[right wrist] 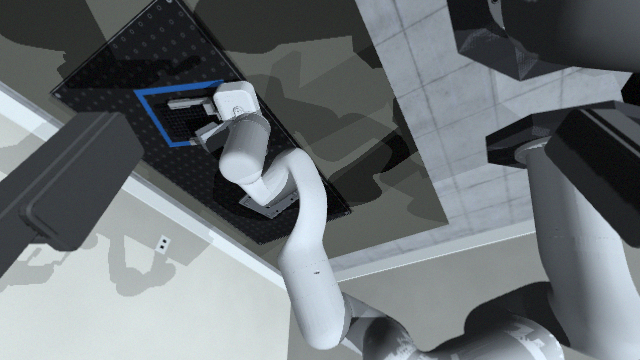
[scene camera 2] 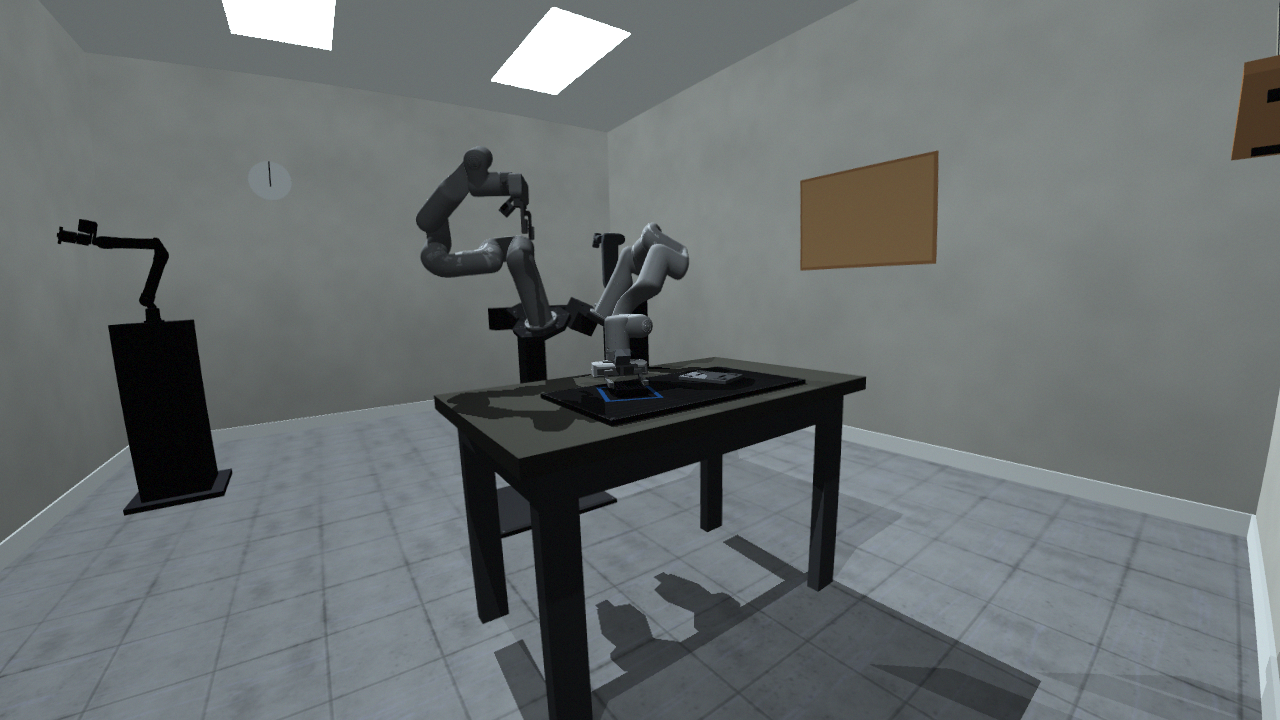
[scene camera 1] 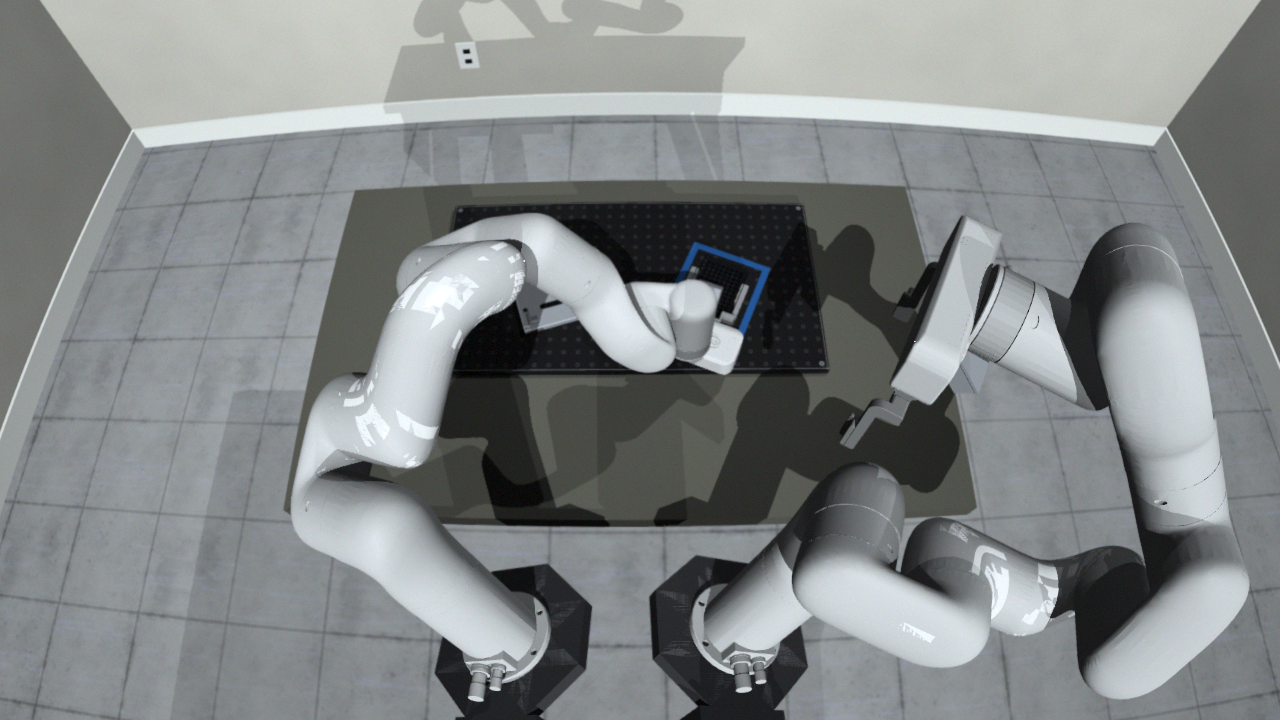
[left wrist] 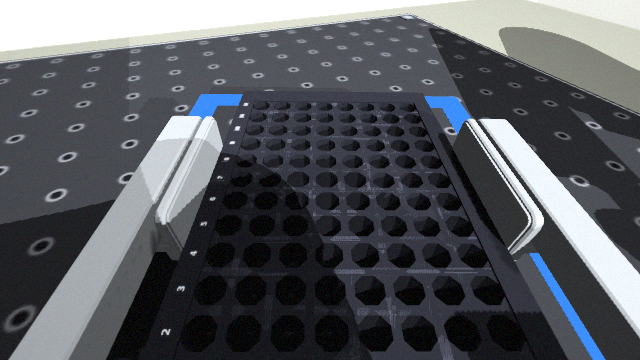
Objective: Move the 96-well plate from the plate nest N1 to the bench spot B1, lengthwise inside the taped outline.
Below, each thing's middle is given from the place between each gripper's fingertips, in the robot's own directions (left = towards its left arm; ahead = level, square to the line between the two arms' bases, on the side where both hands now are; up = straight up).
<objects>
Now: left hand 10 mm above the black 96-well plate (scene camera 1: 730,277). Also, from my left hand: grey plate nest N1 (scene camera 1: 530,297) (300 mm to the left, 20 mm below, 20 mm ahead).
My right gripper is now 47 cm above the black 96-well plate, 40 cm short of it and 9 cm to the right of it. From my right hand the other things lie so: grey plate nest N1: 48 cm below, 43 cm ahead, 39 cm to the left.
</objects>
